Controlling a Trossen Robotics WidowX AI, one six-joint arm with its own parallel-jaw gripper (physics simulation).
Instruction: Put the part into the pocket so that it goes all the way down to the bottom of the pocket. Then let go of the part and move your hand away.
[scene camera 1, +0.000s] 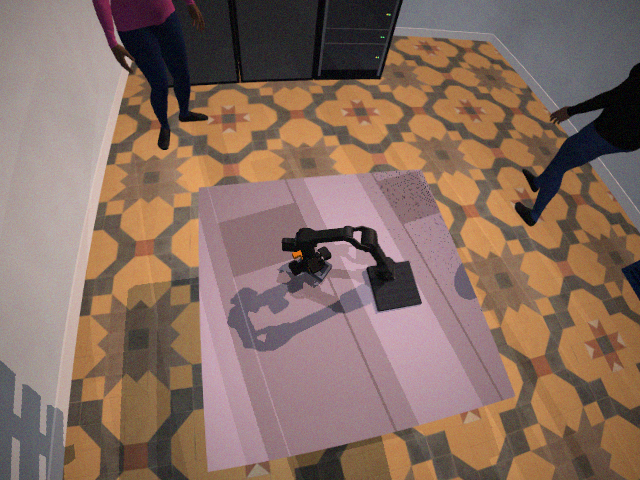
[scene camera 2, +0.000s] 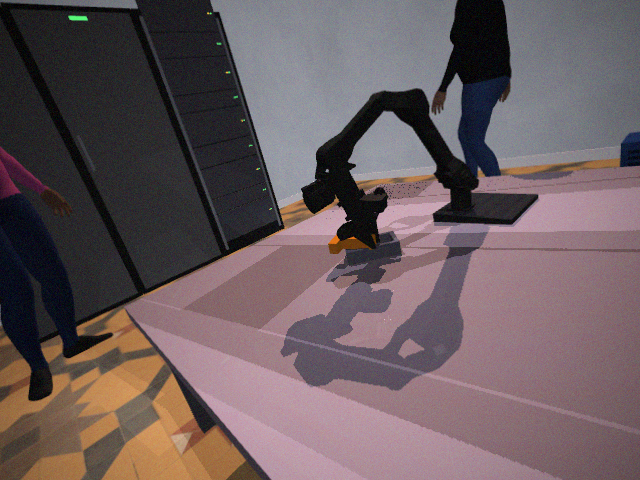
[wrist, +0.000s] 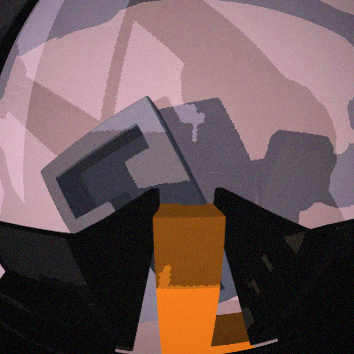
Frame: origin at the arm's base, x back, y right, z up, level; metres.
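Seen in the pictures: gripper, fingertip midpoint: (scene camera 2: 376, 245) (wrist: 186, 195); arm's base, origin of the base link: (scene camera 1: 384, 275) (scene camera 2: 461, 207).
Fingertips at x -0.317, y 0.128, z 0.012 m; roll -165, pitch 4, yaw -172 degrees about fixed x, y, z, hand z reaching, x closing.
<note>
Pixels of each thing's top centre, then the offset from my fingertips to it. Level surfaces: height alone.
- orange part, middle of its top: (wrist: 214, 323) (scene camera 2: 350, 236) (scene camera 1: 303, 259) dy +0.056, dx -0.024, dz +0.035 m
- grey pocket block, middle of its top: (wrist: 136, 240) (scene camera 2: 370, 241) (scene camera 1: 314, 263) dy +0.031, dx +0.025, dz +0.001 m
- pink table, its level: dz -0.035 m
My gripper (scene camera 1: 311, 262) (scene camera 2: 373, 242) (wrist: 186, 195) points down and is shut on the orange part, one finger on each side of it. The orange part (scene camera 1: 296, 254) (scene camera 2: 342, 243) (wrist: 189, 250) sticks out past the fingers on the side away from the arm's base. The grey pocket block (scene camera 1: 323, 273) (scene camera 2: 373, 254) (wrist: 146, 113) stands on the table, turned at an angle in the wrist view. Its dark opening shows to the left of the part there, partly hidden by the left finger. The part is over the block's near side; whether they touch is hidden.
The arm's black base plate (scene camera 1: 397, 292) (scene camera 2: 498, 207) stands on the pink table (scene camera 1: 320, 382) (scene camera 2: 496, 320). Arm shadows fall across the table. Two people stand beyond the table, near dark cabinets (scene camera 1: 276, 41) (scene camera 2: 87, 129) and a pale wall.
</note>
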